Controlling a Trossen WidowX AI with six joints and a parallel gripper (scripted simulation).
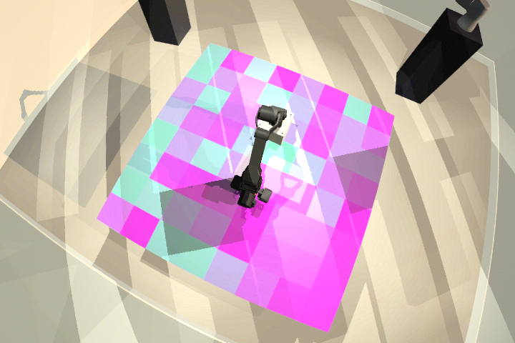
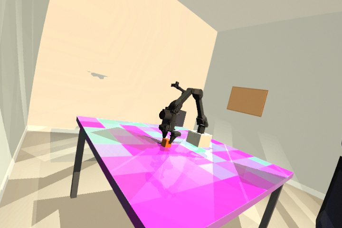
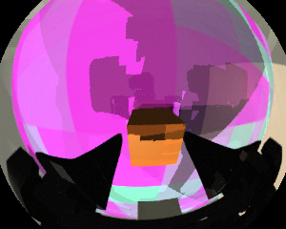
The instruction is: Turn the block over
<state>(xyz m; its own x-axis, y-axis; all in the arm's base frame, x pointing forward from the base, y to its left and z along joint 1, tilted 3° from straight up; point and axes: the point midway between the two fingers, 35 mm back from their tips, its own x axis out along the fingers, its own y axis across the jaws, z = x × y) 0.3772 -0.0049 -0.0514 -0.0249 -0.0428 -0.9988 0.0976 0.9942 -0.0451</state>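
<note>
Right now the block is 10 mm behind my gripper tip and 10 mm below it.
</note>
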